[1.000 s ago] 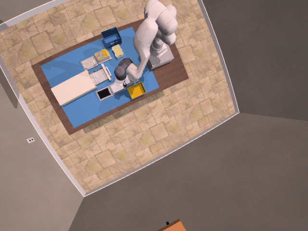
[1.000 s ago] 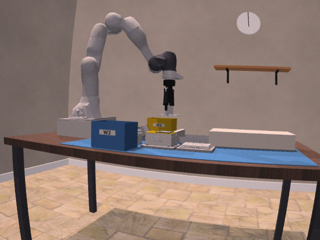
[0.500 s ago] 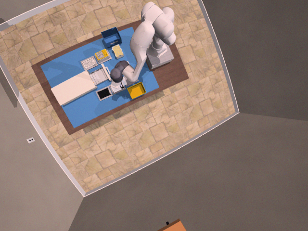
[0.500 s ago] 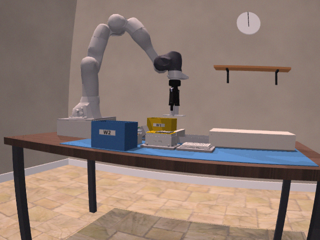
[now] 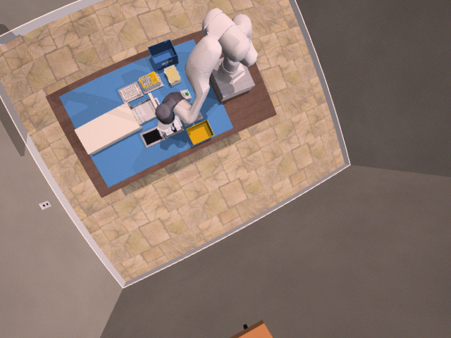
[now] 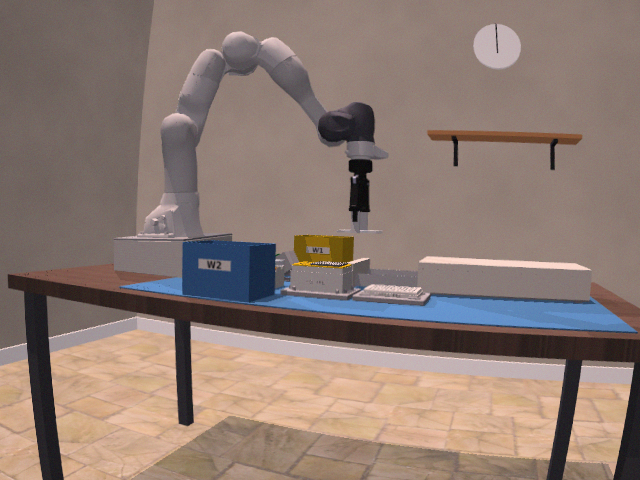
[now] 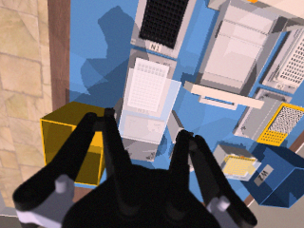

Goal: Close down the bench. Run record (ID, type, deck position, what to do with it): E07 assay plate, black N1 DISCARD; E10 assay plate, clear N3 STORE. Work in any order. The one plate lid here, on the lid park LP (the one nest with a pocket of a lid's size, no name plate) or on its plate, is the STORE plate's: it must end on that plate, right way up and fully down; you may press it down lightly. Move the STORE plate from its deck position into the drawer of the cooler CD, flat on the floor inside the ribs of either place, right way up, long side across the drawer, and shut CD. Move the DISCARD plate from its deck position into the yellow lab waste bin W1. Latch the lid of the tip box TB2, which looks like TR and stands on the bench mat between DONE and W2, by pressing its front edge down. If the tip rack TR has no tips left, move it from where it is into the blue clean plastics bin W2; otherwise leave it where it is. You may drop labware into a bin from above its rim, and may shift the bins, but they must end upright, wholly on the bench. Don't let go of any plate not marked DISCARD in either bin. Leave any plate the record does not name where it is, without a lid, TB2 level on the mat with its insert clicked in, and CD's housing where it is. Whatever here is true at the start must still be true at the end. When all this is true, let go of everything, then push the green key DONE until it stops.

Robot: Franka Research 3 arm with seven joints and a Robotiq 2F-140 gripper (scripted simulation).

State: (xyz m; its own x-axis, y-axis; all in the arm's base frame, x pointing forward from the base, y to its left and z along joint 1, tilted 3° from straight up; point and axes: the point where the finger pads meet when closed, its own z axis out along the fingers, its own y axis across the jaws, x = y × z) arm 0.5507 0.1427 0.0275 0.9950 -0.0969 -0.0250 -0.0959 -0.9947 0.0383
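The grey nest N3 is 20 mm ahead of my hand and 160 mm below it. The rest, counted from my hand: grey lid park nest (160 mm behind, 10 mm to the right, 160 mm below); then white plate lid (20 mm below); then black plate (190 mm ahead, 10 mm to the right, 150 mm below).
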